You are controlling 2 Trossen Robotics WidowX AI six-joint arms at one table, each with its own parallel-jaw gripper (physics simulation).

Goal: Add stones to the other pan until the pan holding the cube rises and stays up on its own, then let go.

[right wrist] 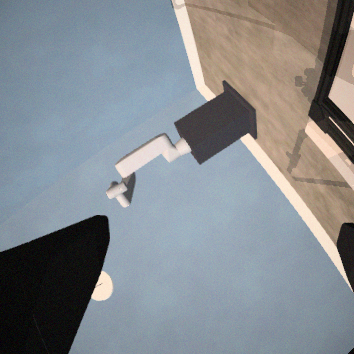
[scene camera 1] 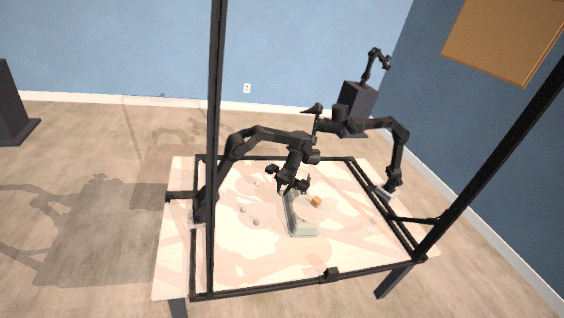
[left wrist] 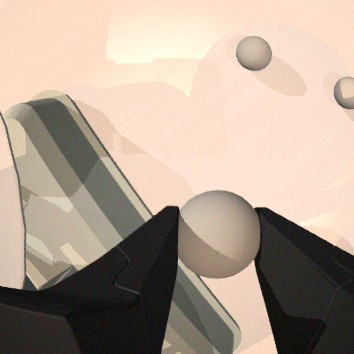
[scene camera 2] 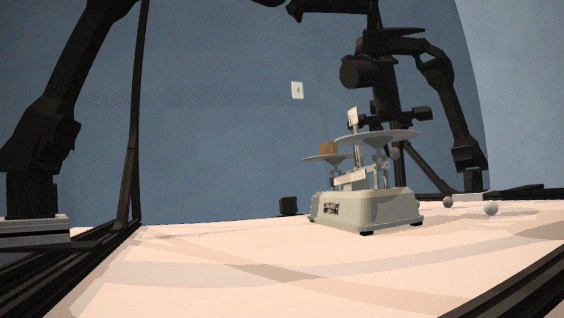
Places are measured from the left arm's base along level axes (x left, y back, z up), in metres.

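Where they show: left gripper, between the fingertips: (scene camera 1: 280, 194) (left wrist: 215, 218) (scene camera 2: 394, 156); right gripper, between the fingertips: (right wrist: 230, 233) (scene camera 1: 297, 121) (scene camera 2: 427, 2); left arm's base, origin of its link: (scene camera 1: 201, 217) (scene camera 2: 473, 192); right arm's base, origin of its link: (scene camera 1: 388, 188) (scene camera 2: 31, 217).
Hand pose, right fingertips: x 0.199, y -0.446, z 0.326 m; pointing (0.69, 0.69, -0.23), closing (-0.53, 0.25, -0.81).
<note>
Each offset is from my right fingertips to the centre of the thing. "spot": to the spot under its first point. Level surfaces: height alone.
A balance scale @[dx -0.244, dy +0.015, dz -0.231 m] (scene camera 1: 304, 230) (scene camera 2: 390, 210) (left wrist: 130, 210) stands on the table. In scene camera 2 the orange cube @[dx -0.322, dy +0.011, dz -0.189 m] (scene camera 1: 316, 201) (scene camera 2: 328, 147) sits on the lower pan @[dx -0.337, dy +0.037, dz -0.204 m] (scene camera 1: 307, 212) (scene camera 2: 320, 158). The other pan @[spot: dx -0.134, dy -0.025, dz -0.194 m] (scene camera 2: 377, 137) is higher and shows no stone; scene camera 1 hides it behind my arm. My left gripper (scene camera 1: 283, 191) (left wrist: 215, 218) is shut on a round grey stone @[dx -0.230, dy +0.124, dz -0.209 m] (scene camera 2: 394, 153) (left wrist: 218, 242), which appears below the higher pan's rim, beside the scale. Loose stones (scene camera 1: 243, 209) (scene camera 2: 491, 208) (left wrist: 254, 53) lie on the table. My right gripper (right wrist: 230, 233) is open and empty, raised high.
Black frame rails (scene camera 1: 265, 291) (scene camera 2: 505, 285) border the table @[dz -0.347 m] (scene camera 1: 360, 240) (scene camera 2: 250, 295), with upright posts (scene camera 1: 216, 125) rising beside it. A small black box @[spot: dx -0.573, dy +0.043, dz -0.295 m] (scene camera 1: 331, 273) (scene camera 2: 288, 206) sits on the rail. My right arm (scene camera 1: 397, 150) reaches over the table from the picture's right in scene camera 1.
</note>
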